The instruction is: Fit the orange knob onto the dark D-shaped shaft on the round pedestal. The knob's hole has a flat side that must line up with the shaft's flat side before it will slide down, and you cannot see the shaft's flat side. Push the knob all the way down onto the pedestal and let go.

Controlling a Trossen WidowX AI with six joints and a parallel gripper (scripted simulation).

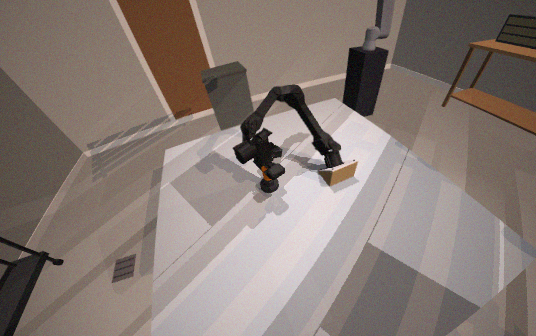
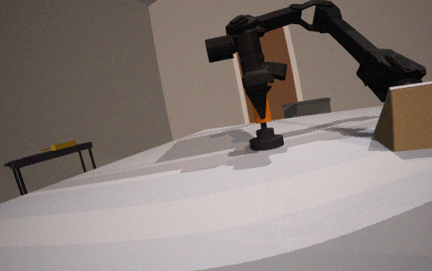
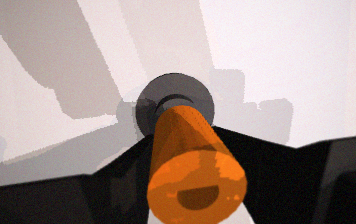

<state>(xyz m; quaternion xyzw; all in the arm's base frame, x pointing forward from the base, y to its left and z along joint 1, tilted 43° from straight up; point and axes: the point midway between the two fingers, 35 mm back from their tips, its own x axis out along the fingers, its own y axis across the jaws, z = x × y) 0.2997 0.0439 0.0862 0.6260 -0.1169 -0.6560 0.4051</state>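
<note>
My gripper tip is now 2 cm below the orange knob. The rest, counted from my gripper tip: round pedestal: 4 cm below.
</note>
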